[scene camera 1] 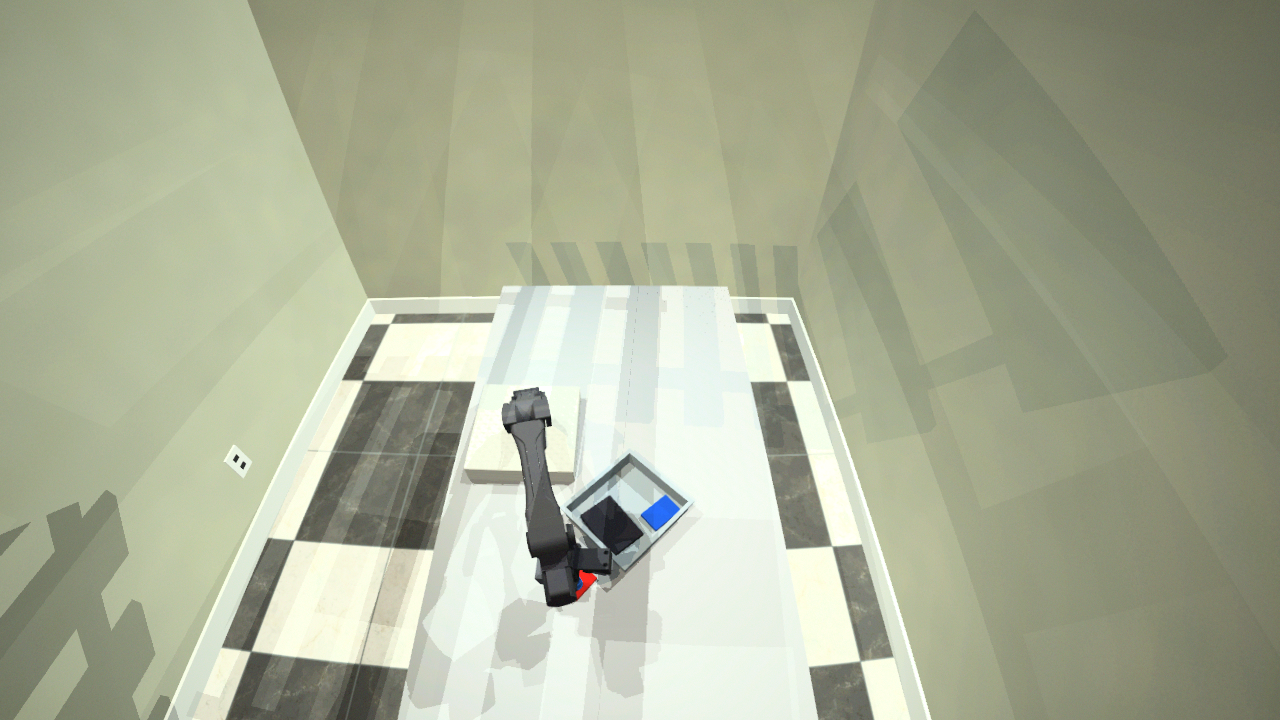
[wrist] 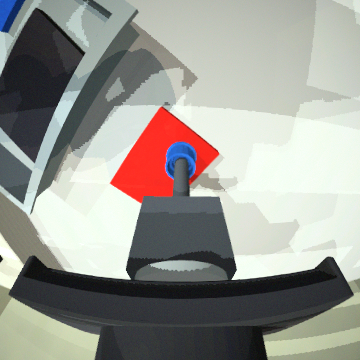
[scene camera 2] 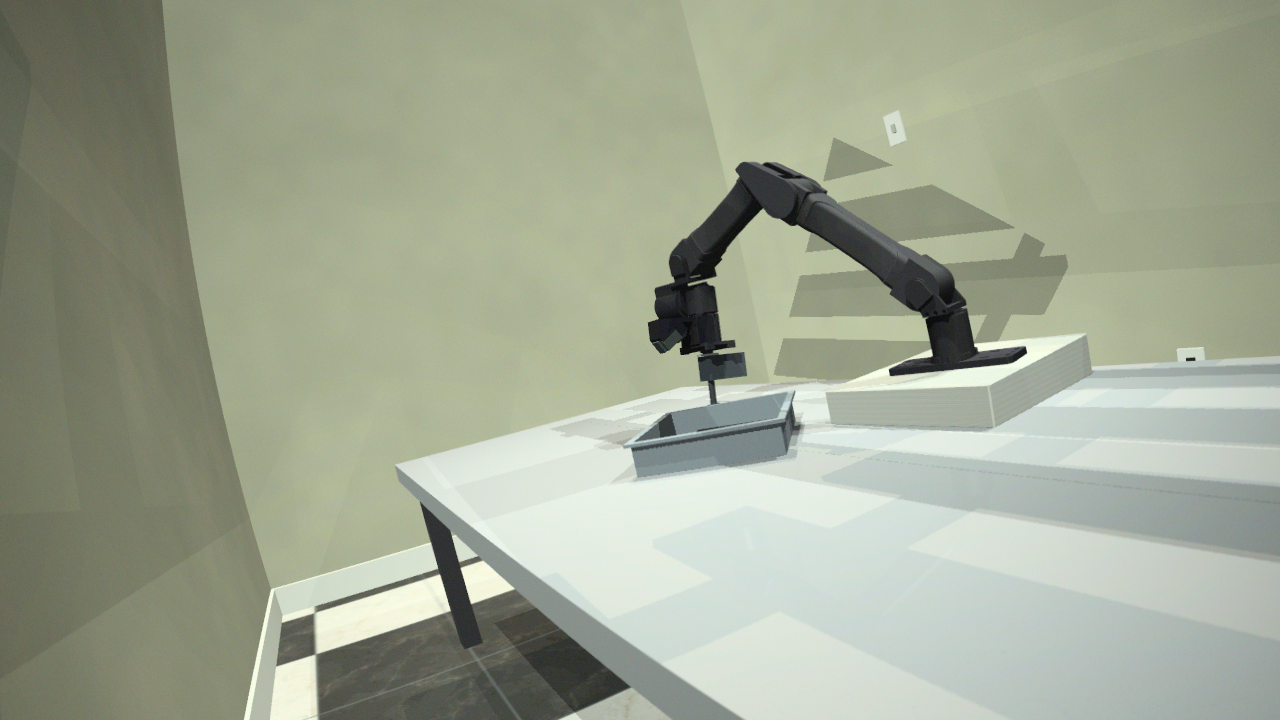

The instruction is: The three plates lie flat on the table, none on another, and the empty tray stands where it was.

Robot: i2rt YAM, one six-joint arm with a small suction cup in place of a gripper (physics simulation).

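A red square plate lies flat on the table just outside the near-left wall of the grey tray. In scene camera 2 the tray hides this plate. A black plate and a smaller blue plate lie side by side inside the tray. My suction cup points straight down over the red plate's right part, at or just above its surface. It holds nothing.
The arm stands on a pale block at the table's left side, behind the tray. The table's left edge runs close to the arm's wrist. A checkered floor lies below.
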